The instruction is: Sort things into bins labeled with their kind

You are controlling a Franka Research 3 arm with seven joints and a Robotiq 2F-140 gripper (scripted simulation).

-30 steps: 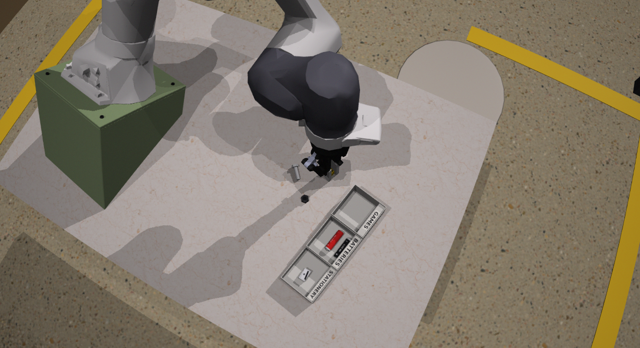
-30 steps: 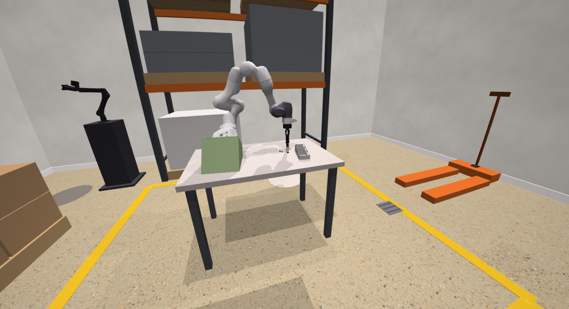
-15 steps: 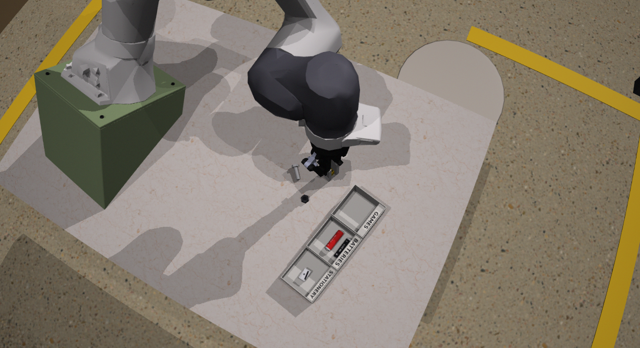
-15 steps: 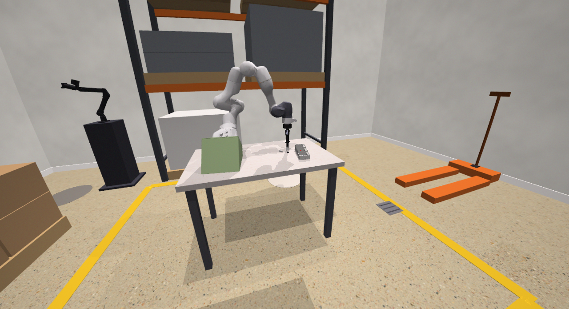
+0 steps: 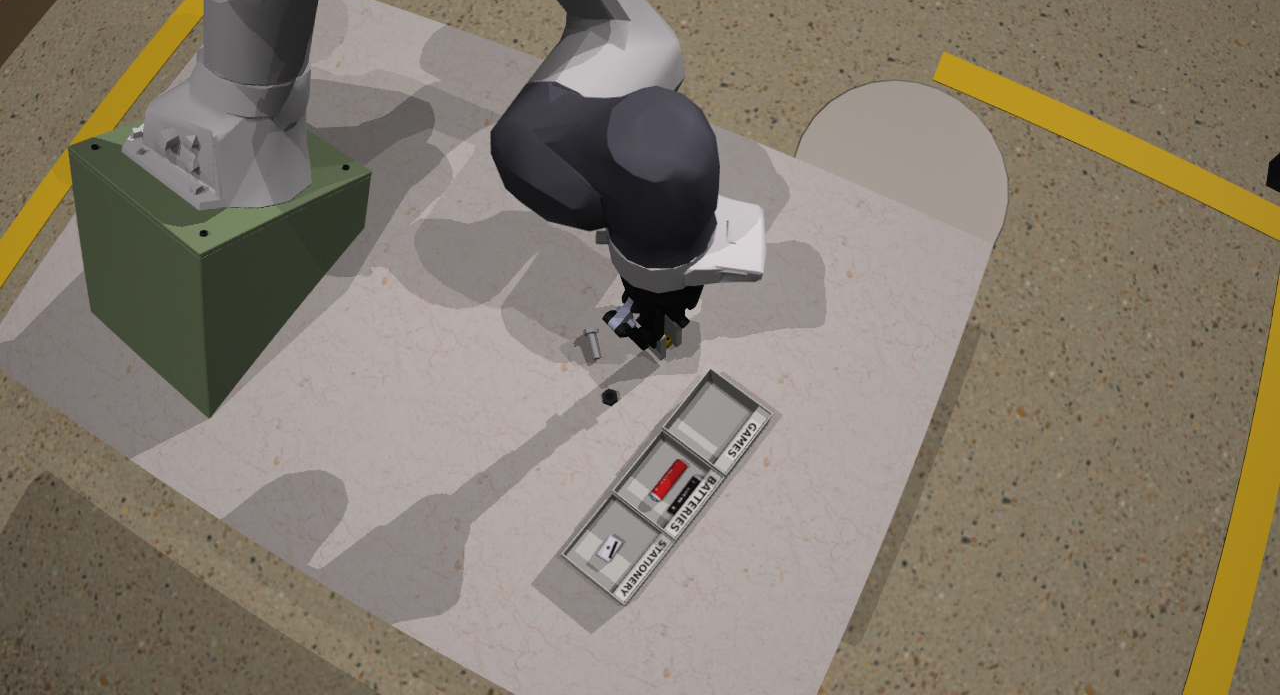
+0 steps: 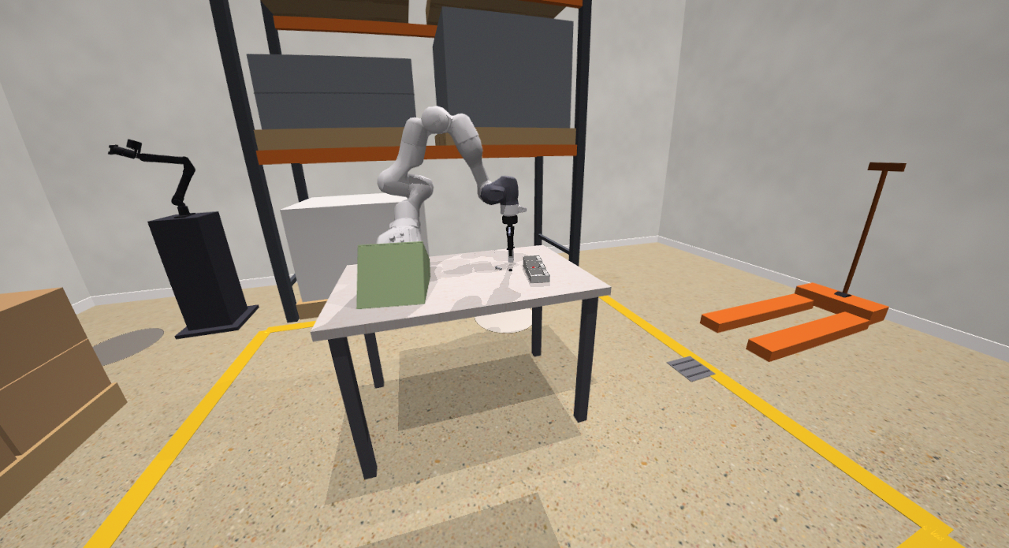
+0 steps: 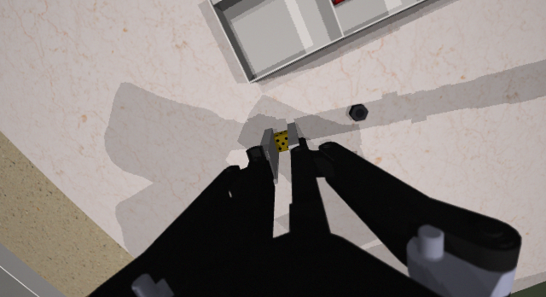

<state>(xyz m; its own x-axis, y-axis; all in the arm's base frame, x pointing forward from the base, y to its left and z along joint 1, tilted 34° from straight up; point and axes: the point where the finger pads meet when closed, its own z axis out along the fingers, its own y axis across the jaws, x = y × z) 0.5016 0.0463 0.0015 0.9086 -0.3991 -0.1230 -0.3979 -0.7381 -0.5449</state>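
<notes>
My gripper is now 140 mm to the left of the red battery, 70 mm short of it and 40 mm above it. Also, from my hand: black nut (80 mm to the right, 50 mm below, 30 mm behind); silver bolt (80 mm behind, 50 mm below, 20 mm to the right); yellow die (30 mm below).
</notes>
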